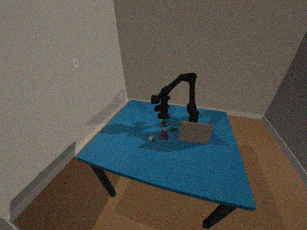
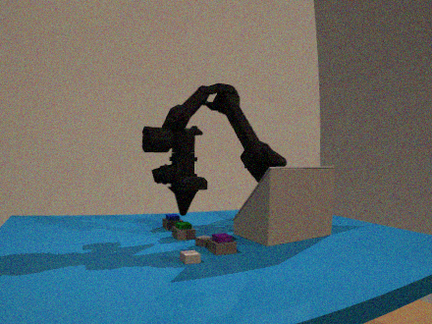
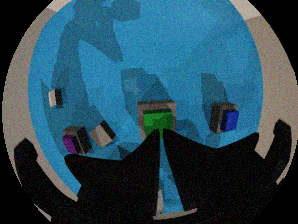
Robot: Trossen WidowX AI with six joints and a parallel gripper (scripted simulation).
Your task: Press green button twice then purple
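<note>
Right now my gripper tip is 3 cm above the green button. Round my gripper tip: small white block: 4 cm ahead, 21 cm to the left, 5 cm below; then blue button: 12 cm to the right, 3 cm below; then purple button: 5 cm behind, 15 cm to the left, 3 cm below.
</note>
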